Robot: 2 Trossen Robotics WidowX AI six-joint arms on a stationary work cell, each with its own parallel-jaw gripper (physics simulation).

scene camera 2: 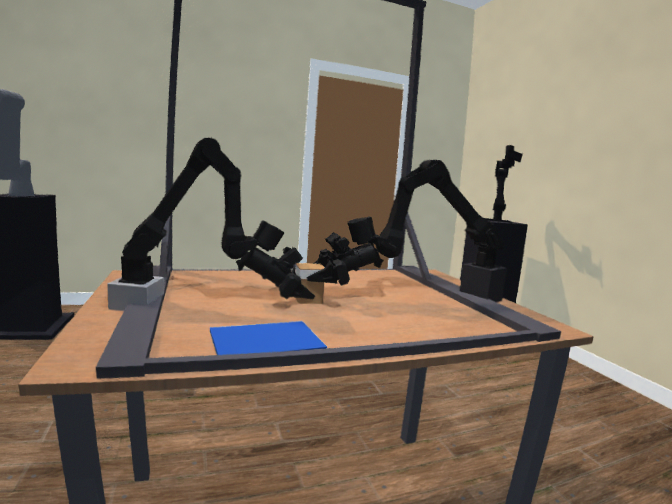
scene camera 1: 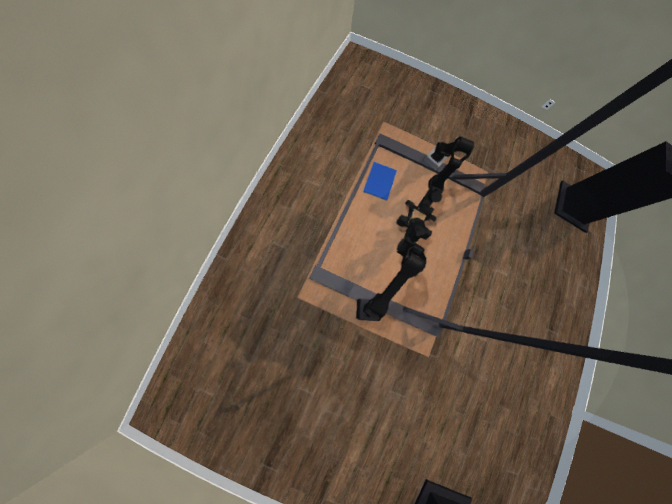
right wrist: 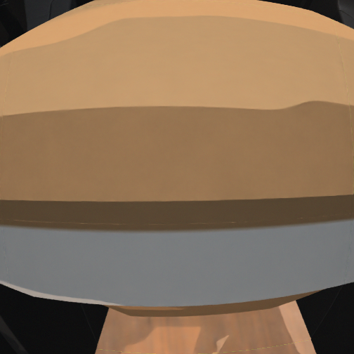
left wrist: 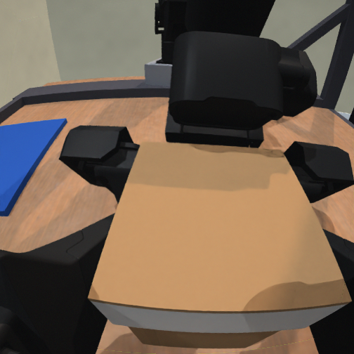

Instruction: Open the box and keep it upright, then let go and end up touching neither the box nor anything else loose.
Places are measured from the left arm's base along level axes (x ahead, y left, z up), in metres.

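Pixels of known places: left gripper, fingertip midpoint: (scene camera 2: 304,276) (scene camera 1: 417,217); right gripper, fingertip midpoint: (scene camera 2: 312,294); left arm's base at its link origin: (scene camera 2: 485,265) (scene camera 1: 370,310); right arm's base at its link origin: (scene camera 2: 136,280) (scene camera 1: 437,156).
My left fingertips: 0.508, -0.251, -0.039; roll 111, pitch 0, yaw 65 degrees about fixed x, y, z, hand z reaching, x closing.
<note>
Ahead of a thing's pixels: the offset from my left fingertips to its middle, as dx, dy, dz.
The box stands upright on the table, its tan body @[-0.013, +0.007, -0.021] (scene camera 2: 319,288) (left wrist: 200,340) under a closed lid @[-0.013, +0.006, +0.014] (scene camera 2: 309,266) (left wrist: 215,220) (right wrist: 175,70) with a tan top and light grey sides. My left gripper (scene camera 2: 312,277) (left wrist: 208,218) comes in from the right in the second scene view, high up, and its fingers are shut on the lid's two sides. My right gripper (scene camera 2: 311,295) (right wrist: 202,310) comes in from the other side, lower down, and is shut on the box body below the lid. The fingertips are partly hidden by the lid in both wrist views.
A flat blue mat @[+0.233, +0.197, -0.065] (scene camera 1: 379,180) (scene camera 2: 265,337) (left wrist: 25,155) lies on the table near the front rail (scene camera 2: 336,355). The two arms face each other closely over the box. Dark frame rails run along the table edges, and posts (scene camera 2: 172,135) rise at the back corners.
</note>
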